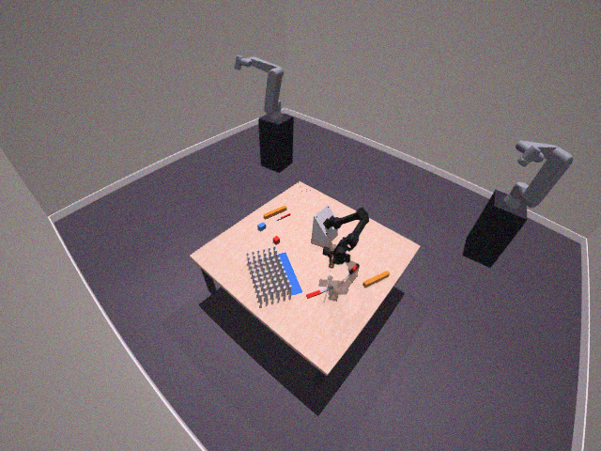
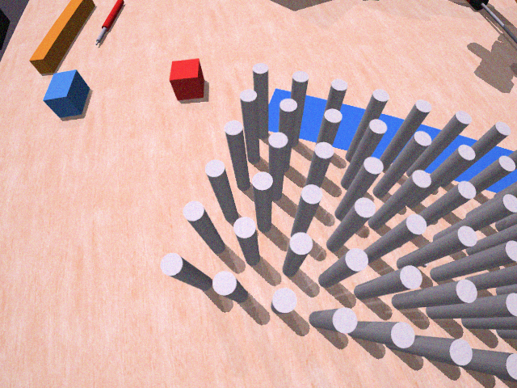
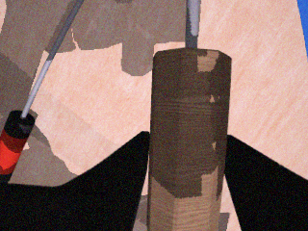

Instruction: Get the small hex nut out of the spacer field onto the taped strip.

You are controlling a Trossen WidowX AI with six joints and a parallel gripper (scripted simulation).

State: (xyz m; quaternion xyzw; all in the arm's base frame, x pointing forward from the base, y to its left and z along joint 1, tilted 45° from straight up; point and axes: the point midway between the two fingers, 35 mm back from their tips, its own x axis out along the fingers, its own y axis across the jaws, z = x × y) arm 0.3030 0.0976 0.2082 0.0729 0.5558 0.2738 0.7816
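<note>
My gripper tip is 14 cm short of the blue taped strip, 26 cm to the left of it and 16 cm above it. The rest, counted from my gripper tip: long tool (9 cm ahead, 3 cm to the left, 3 cm below); hex nut (29 cm ahead, 32 cm to the right, 15 cm below); red cube (5 cm behind, 50 cm to the right, 14 cm below).
</note>
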